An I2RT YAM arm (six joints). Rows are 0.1 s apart.
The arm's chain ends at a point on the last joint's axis. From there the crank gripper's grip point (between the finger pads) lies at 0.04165 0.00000 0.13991 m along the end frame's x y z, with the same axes.
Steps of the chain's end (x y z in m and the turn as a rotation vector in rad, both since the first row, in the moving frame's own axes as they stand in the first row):
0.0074 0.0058 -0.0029 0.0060 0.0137 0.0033
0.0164 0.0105 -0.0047 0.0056 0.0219 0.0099
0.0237 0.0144 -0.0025 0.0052 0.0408 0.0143
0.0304 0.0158 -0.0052 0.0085 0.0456 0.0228
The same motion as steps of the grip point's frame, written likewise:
0.0093 0.0051 -0.0035 0.0060 0.0137 0.0033
0.0195 0.0101 -0.0056 0.0056 0.0219 0.0099
0.0294 0.0143 -0.0043 0.0052 0.0408 0.0143
0.0367 0.0156 -0.0072 0.0085 0.0456 0.0228

